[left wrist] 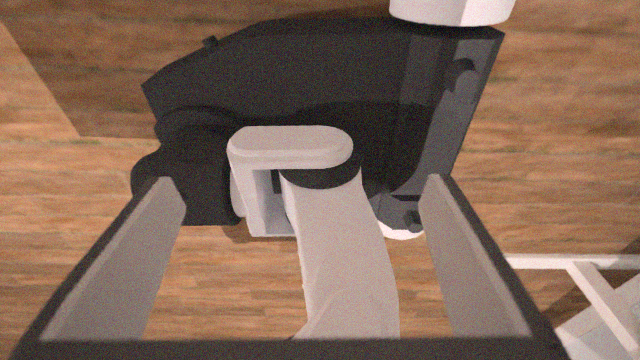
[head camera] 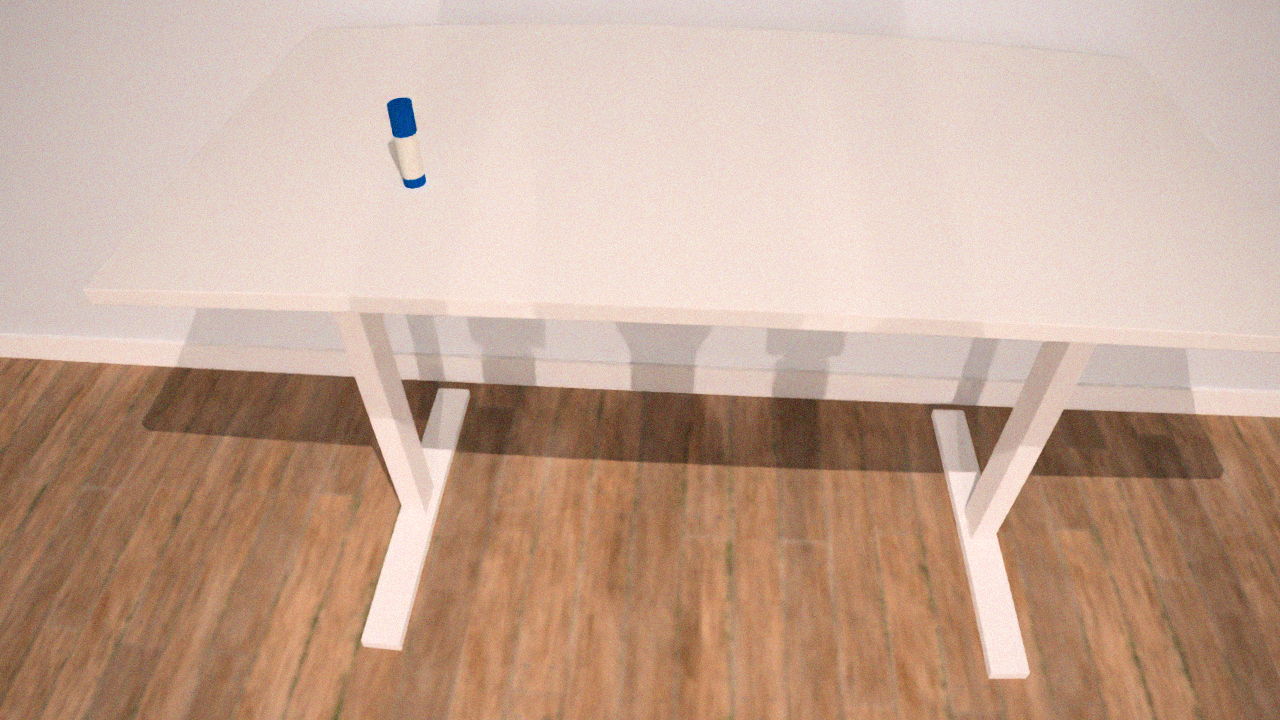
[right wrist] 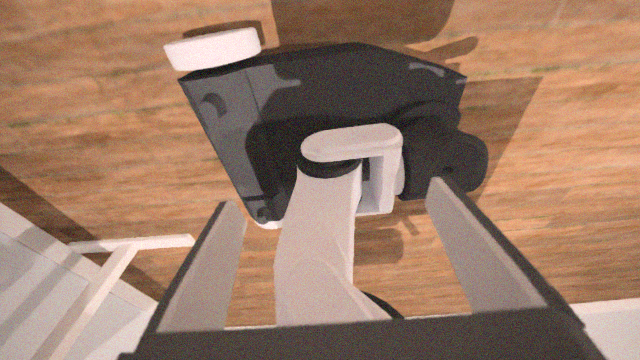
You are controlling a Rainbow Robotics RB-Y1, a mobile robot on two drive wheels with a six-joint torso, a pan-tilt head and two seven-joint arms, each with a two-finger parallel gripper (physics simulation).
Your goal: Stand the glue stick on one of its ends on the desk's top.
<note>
I see my left gripper, my right gripper, a glue stick and a white desk.
</note>
